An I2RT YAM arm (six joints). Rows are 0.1 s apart.
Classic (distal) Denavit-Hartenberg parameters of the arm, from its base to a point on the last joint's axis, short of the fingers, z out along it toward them. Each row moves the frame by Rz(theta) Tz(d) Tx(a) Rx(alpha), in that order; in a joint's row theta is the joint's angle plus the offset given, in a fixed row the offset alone. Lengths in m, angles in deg.
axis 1: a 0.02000, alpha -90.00, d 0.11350, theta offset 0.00
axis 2: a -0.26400, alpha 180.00, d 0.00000, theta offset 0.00
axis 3: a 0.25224, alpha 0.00, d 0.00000, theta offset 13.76
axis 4: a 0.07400, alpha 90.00, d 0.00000, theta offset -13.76
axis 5: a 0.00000, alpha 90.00, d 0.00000, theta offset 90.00
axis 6: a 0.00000, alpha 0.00, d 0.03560, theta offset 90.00
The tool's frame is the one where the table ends.
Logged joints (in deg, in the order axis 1, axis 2, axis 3, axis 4, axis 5, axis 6), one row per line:
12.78 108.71 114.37 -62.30 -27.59 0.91
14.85 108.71 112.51 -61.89 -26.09 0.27
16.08 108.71 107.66 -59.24 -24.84 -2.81
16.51 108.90 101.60 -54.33 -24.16 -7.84
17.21 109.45 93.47 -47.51 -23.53 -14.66
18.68 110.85 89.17 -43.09 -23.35 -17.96
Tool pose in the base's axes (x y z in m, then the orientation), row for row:
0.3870 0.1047 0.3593 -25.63 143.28 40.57
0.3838 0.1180 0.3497 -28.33 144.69 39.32
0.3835 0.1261 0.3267 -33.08 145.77 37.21
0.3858 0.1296 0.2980 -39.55 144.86 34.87
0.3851 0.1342 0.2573 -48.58 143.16 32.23
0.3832 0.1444 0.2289 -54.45 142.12 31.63
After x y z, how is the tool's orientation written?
As a rotation vector, in degrees.
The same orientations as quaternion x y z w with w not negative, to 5 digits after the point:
-0.16426 0.91824 0.26000 0.24951
-0.18037 0.92123 0.25035 0.23692
-0.20926 0.92214 0.23539 0.22463
-0.25006 0.91589 0.22047 0.22361
-0.30658 0.90345 0.20340 0.22006
-0.34227 0.89337 0.19883 0.21264

